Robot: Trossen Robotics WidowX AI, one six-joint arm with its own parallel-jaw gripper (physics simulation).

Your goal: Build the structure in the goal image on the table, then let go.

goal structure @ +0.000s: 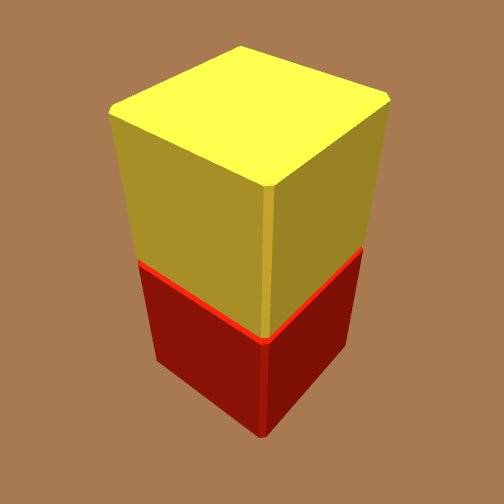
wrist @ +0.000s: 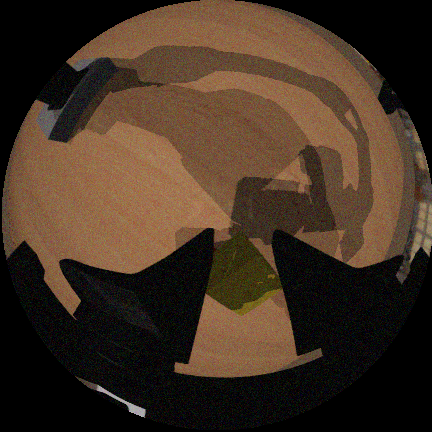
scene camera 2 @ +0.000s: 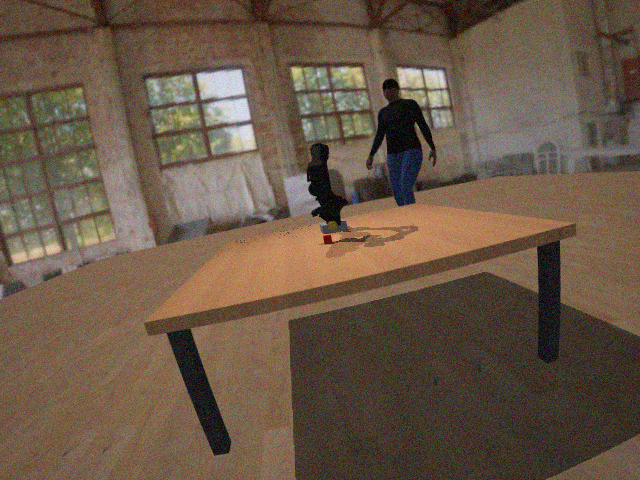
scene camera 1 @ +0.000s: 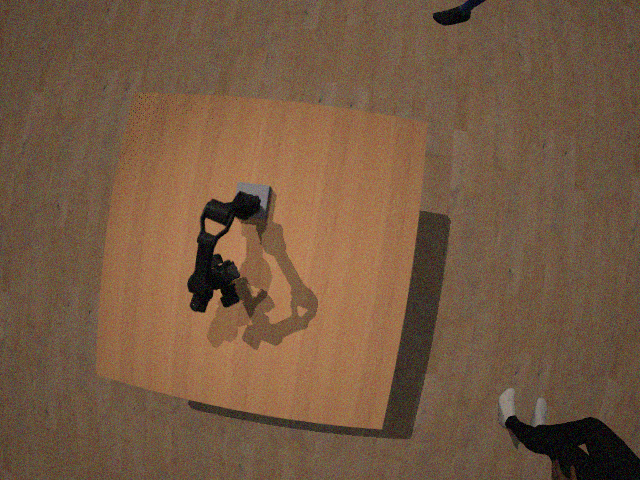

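Where they show: gripper, fingertip midpoint: [wrist: 243, 235] [scene camera 2: 337, 226]; arm's base, origin of the base link: [wrist: 65, 89] [scene camera 1: 250, 204].
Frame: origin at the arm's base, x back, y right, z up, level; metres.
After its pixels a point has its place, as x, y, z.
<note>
My gripper [scene camera 2: 333, 222] @[-0.278, 0.080, 0.019] [wrist: 243, 235] @[-0.278, 0.080, 0.019] is shut on a yellow cube [scene camera 2: 332, 225] @[-0.300, 0.107, 0.029] [wrist: 242, 272] @[-0.275, 0.091, 0.045], which shows between the two black fingers in the wrist view. The cube is held above the table and apart from it. A red cube [scene camera 2: 327, 239] @[-0.299, 0.140, -0.024] sits on the table in scene view 2, below and slightly left of the yellow cube in that picture. In the wrist view the red cube is almost wholly hidden by the left finger and the yellow cube. In scene view 1 the arm hides both cubes.
The wooden table [scene camera 1: 336, 206] @[-0.021, -0.324, -0.042] [scene camera 2: 248, 279] @[-0.539, 0.501, -0.043] carries the arm's grey base block [scene camera 1: 262, 192] @[0.043, -0.047, 0.000] [scene camera 2: 343, 226] @[-0.052, -0.032, -0.025] [wrist: 82, 102] @[-0.043, 0.015, -0.029]. Shadows of the arm fall across the table. A person [scene camera 2: 402, 126] stands beyond the table, and another person's legs [scene camera 1: 560, 434] show at the lower right of scene view 1.
</note>
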